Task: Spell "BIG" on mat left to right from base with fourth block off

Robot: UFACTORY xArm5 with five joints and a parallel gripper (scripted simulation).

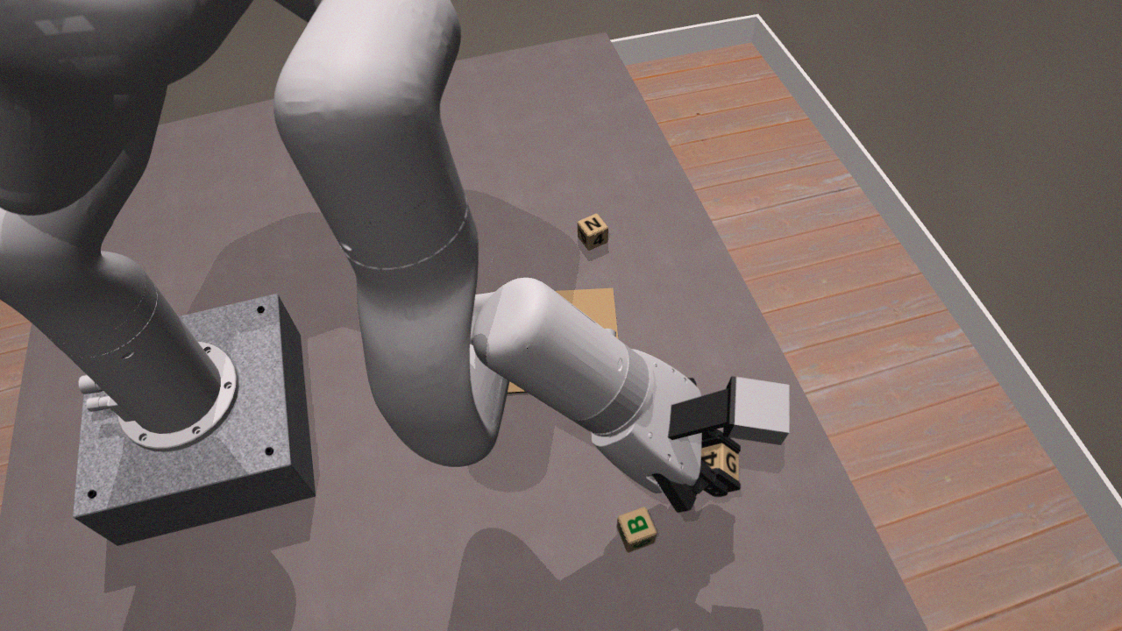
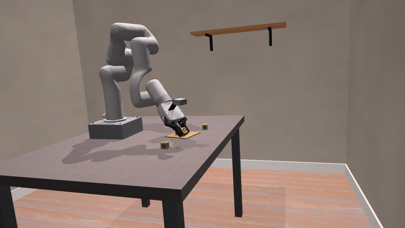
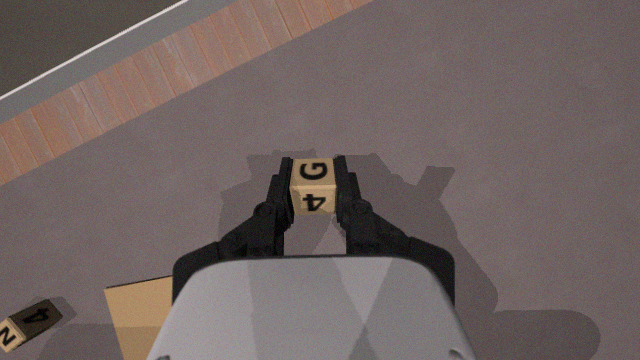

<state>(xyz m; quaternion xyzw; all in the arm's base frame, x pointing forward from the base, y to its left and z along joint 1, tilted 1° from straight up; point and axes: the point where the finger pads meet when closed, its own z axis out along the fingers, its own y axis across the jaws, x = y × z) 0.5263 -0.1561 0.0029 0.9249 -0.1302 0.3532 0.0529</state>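
The B block is 80 mm behind my hand, 60 mm below it and 30 mm to the right of it. Also, from my hand: tan mat (220 mm to the left, 120 mm behind, 80 mm below); G block (10 mm below).
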